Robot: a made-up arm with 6 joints.
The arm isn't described. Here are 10 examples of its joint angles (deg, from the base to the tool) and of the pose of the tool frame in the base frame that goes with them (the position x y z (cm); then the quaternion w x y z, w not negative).
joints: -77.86 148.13 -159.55 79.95 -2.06 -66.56
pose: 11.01 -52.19 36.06 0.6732 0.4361 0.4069 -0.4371
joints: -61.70 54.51 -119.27 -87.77 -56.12 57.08
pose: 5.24 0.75 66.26 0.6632 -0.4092 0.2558 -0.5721
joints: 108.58 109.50 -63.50 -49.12 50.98 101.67
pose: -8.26 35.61 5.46 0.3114 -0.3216 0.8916 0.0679
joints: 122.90 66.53 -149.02 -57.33 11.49 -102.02
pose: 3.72 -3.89 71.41 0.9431 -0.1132 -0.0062 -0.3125
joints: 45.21 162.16 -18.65 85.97 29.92 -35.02
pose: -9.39 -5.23 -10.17 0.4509 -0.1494 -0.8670 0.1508
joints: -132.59 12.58 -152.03 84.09 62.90 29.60
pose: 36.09 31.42 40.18 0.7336 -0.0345 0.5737 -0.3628
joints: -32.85 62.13 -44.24 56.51 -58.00 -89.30
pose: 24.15 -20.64 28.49 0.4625 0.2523 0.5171 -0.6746
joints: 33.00 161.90 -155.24 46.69 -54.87 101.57
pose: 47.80 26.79 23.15 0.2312 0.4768 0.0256 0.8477
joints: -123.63 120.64 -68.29 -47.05 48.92 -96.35
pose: -22.91 -28.47 0.50 0.2517 0.0546 -0.9553 -0.1449
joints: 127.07 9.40 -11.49 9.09 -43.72 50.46
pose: -11.81 16.72 31.66 0.0153 0.1517 -0.3063 -0.9397
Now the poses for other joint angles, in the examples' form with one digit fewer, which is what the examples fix.
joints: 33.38 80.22 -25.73 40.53 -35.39 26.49
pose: 25.4 14.0 6.3 0.492 0.301 0.759 0.301
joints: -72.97 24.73 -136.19 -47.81 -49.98 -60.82
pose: -7.6 36.3 55.3 0.083 0.142 0.554 0.816
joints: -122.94 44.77 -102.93 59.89 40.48 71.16
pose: -0.4 -6.8 63.4 0.865 0.484 0.000 0.131
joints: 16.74 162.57 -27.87 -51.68 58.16 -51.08
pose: -5.2 -5.7 -10.7 0.669 0.687 -0.251 -0.134
